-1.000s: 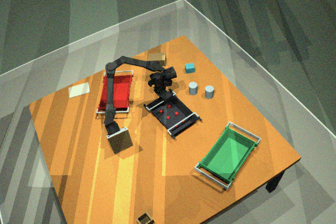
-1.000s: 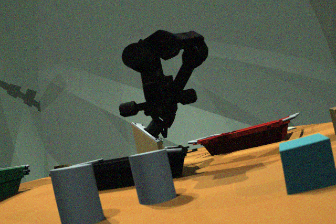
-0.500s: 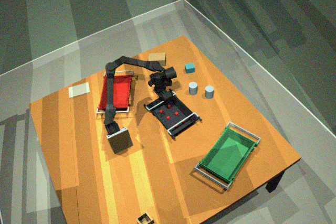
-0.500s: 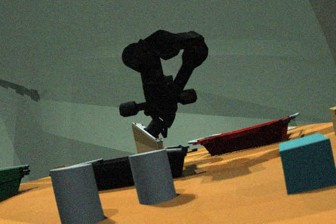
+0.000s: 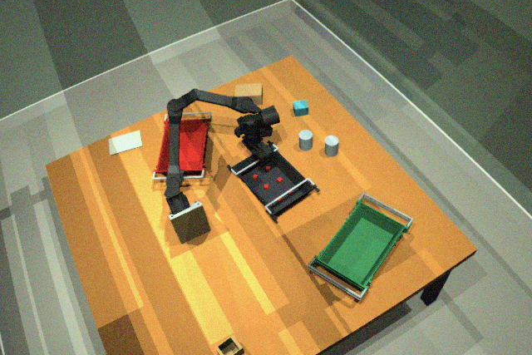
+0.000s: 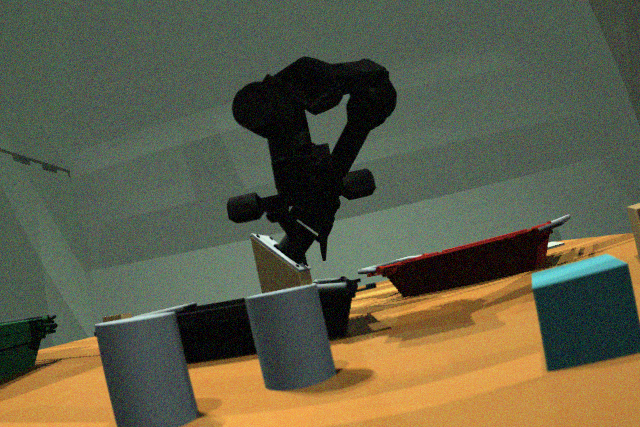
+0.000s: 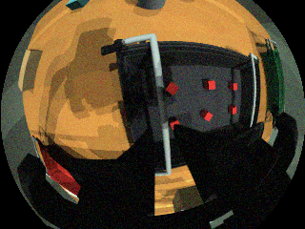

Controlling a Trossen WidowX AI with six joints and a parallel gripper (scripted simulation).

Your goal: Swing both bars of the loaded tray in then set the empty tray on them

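Right now the red tray is 25 cm to the left of my gripper tip, 21 cm behind it and 4 cm below it. From my gripper tip the other things lie so: white sheet (46 cm to the left, 42 cm behind, 9 cm below); small crate (60 cm to the right, 44 cm behind, 7 cm below); teal cube (32 cm ahead, 18 cm to the left, 7 cm below).
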